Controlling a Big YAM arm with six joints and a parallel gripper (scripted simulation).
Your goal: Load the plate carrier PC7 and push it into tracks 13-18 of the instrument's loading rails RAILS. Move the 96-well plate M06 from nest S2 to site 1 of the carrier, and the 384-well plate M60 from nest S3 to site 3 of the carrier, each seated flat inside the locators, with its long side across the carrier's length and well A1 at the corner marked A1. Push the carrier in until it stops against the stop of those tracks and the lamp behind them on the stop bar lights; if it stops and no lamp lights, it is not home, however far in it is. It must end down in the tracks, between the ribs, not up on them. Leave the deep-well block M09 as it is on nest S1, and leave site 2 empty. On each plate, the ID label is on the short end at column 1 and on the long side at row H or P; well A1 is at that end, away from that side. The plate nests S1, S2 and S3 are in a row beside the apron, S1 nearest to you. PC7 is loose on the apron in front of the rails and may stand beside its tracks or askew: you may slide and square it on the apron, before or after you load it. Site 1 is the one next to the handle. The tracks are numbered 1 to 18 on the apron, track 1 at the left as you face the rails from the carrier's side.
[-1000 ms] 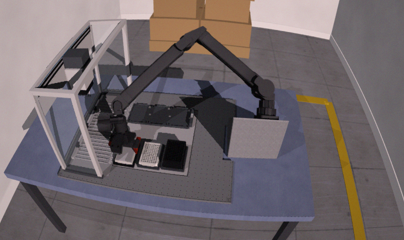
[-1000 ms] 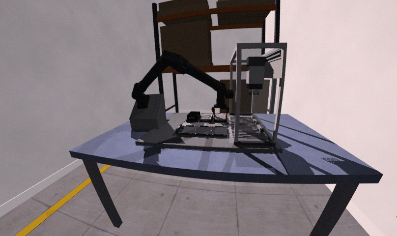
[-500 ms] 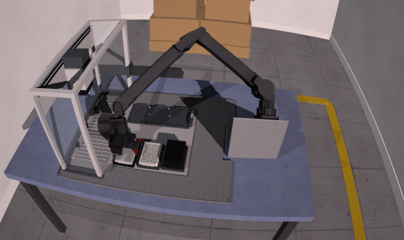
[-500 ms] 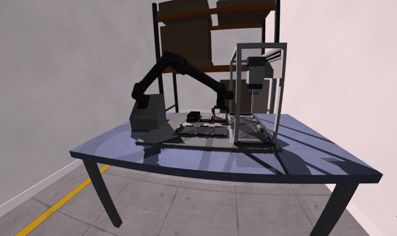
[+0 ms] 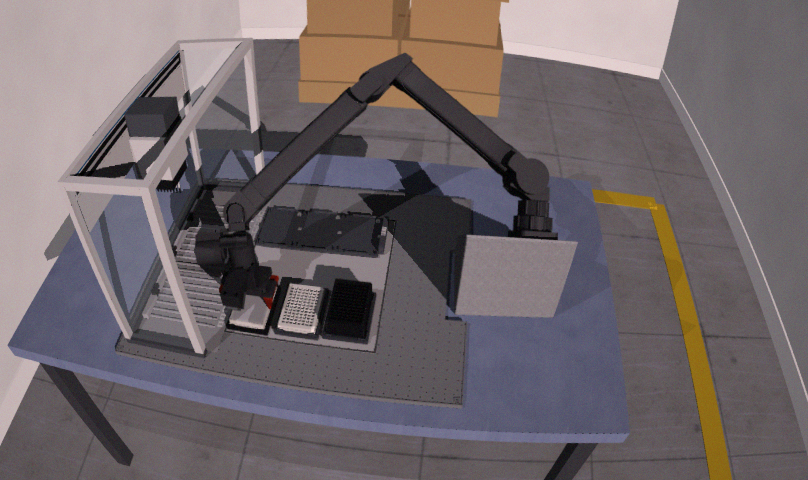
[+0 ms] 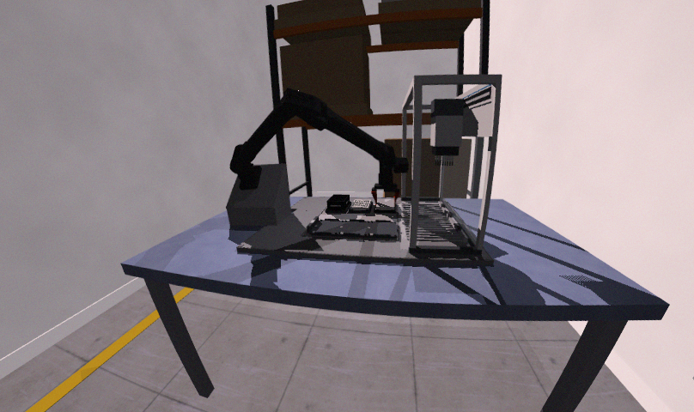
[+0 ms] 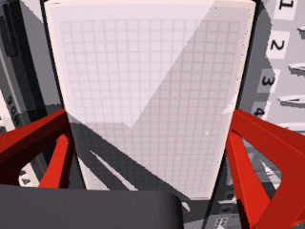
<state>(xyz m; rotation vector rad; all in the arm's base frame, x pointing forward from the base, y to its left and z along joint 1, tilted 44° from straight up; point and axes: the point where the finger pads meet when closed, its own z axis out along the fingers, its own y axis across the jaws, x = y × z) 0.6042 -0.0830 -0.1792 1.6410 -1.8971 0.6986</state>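
Now: the black nest S3 20 mm below my hand. Also, from my hand: dark plate carrier PC7 (250 mm to the right, 140 mm behind, 10 mm below); white 96-well plate M06 (120 mm behind, 10 mm to the left); plate nest S2 (120 mm behind, 20 mm below, 10 mm to the left).
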